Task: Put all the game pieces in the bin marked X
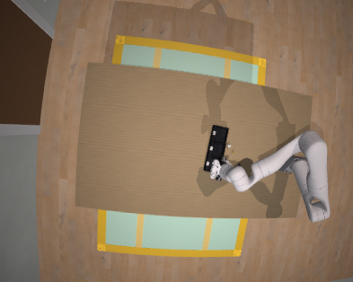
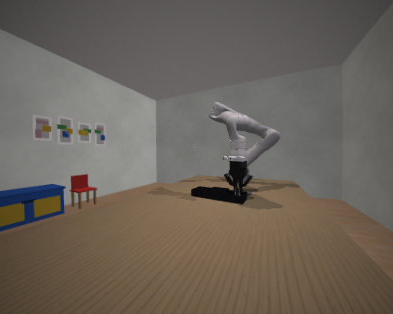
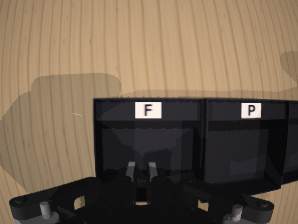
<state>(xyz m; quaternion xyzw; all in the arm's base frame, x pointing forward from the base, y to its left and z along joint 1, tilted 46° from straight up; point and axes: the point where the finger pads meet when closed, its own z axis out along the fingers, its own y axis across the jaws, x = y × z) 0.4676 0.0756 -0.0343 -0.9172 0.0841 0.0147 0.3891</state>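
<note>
My gripper is now 70 mm past the white die, 110 mm to the left of it and 30 mm above it. Round my hand: grey screw 110 mm behind, 40 mm to the left, 30 mm below; joined black bins 10 mm ahead, 90 mm to the right, 20 mm below; white domino 70 mm behind, 10 mm to the right, 30 mm below.
</note>
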